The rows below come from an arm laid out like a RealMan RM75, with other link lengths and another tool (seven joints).
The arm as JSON. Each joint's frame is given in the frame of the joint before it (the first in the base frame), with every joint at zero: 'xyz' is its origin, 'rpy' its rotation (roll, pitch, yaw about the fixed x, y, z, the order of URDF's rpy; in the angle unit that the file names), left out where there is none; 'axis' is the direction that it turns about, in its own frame. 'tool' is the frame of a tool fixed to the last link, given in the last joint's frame.
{
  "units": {
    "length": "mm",
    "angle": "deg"
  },
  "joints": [
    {
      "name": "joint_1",
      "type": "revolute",
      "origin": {
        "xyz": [
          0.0,
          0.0,
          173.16
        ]
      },
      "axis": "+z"
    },
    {
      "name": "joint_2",
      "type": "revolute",
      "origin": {
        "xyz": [
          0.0,
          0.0,
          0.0
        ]
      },
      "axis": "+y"
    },
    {
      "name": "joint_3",
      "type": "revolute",
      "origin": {
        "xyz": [
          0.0,
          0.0,
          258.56
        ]
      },
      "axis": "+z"
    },
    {
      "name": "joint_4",
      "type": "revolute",
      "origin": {
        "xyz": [
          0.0,
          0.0,
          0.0
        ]
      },
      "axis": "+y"
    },
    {
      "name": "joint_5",
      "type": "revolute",
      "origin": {
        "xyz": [
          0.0,
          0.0,
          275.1
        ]
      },
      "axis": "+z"
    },
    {
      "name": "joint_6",
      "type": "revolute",
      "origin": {
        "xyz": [
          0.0,
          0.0,
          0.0
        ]
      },
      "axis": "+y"
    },
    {
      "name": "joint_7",
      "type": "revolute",
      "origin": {
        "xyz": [
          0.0,
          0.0,
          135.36
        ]
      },
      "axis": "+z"
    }
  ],
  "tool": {
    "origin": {
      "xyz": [
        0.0,
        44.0,
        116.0
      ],
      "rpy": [
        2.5,
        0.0,
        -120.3
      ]
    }
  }
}
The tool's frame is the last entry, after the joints.
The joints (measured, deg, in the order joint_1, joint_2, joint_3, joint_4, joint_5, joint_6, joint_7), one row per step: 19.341, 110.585, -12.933, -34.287, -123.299, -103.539, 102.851; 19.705, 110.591, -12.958, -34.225, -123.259, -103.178, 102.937; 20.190, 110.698, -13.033, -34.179, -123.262, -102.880, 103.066; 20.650, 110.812, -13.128, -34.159, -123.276, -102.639, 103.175; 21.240, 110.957, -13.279, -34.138, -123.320, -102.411, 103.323; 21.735, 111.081, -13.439, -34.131, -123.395, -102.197, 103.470; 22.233, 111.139, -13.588, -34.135, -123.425, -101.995, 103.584; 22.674, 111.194, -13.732, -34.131, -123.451, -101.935, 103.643; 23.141, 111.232, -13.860, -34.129, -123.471, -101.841, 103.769; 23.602, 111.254, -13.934, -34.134, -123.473, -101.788, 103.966
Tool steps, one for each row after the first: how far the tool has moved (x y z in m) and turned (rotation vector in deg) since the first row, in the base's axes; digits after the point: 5 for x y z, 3 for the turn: -0.00110, 0.00324, -0.00028, 0.121, -0.085, 0.060; -0.00342, 0.00675, -0.00150, 0.089, -0.063, 0.264; -0.00581, 0.00988, -0.00278, 0.018, -0.048, 0.507; -0.00915, 0.01354, -0.00454, -0.160, -0.008, 0.874; -0.01187, 0.01656, -0.00621, -0.364, -0.012, 1.156; -0.01451, 0.01972, -0.00720, -0.485, -0.077, 1.482; -0.01726, 0.02208, -0.00815, -0.647, -0.087, 1.884; -0.02004, 0.02477, -0.00887, -0.792, -0.088, 2.237; -0.02288, 0.02744, -0.00918, -0.913, -0.022, 2.545
